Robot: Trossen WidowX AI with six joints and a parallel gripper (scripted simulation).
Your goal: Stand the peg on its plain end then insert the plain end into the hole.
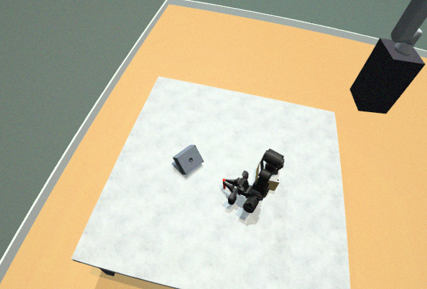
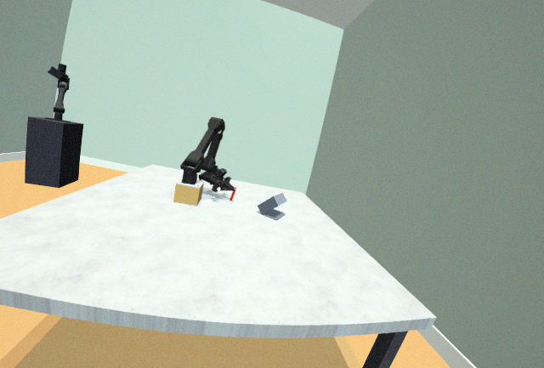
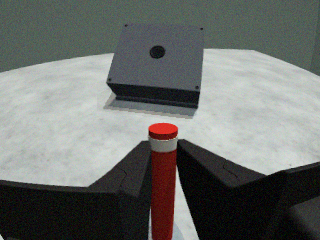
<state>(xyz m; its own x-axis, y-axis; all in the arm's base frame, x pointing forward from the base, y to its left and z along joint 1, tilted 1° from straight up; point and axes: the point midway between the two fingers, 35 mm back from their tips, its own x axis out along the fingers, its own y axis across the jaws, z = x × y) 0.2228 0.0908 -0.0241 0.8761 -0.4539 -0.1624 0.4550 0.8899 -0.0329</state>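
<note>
Now: the red peg 1 cm below my gripper tip. From my gripper tip the other things lie so: grey sloped panel (20 cm ahead, 12 cm to the right, 1 cm below).
</note>
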